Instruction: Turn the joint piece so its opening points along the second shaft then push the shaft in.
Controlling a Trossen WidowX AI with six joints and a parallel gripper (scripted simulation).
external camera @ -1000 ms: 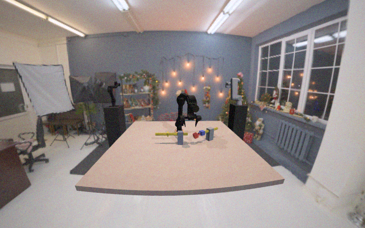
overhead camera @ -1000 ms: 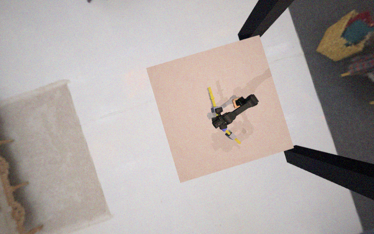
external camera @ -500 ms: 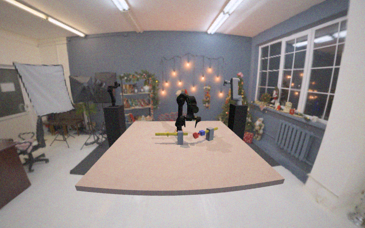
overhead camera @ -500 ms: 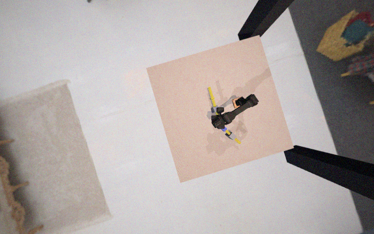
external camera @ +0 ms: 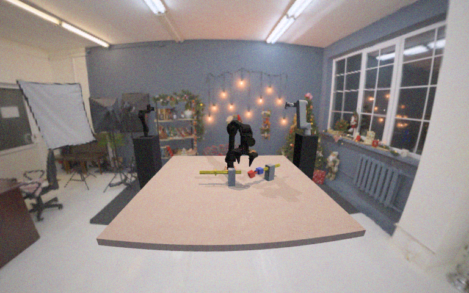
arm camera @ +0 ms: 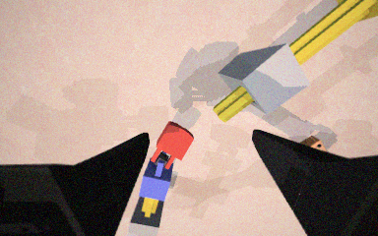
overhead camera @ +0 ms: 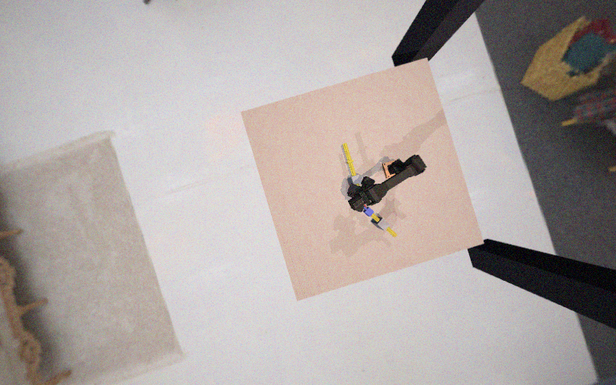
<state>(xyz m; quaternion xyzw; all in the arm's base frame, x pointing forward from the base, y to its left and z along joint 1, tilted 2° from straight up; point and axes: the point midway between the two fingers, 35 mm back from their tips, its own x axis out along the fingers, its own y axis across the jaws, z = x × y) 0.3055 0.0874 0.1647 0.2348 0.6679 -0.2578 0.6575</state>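
Right now my gripper tip is 70 mm above the red joint piece, 60 mm to the right of it and 20 mm past it.
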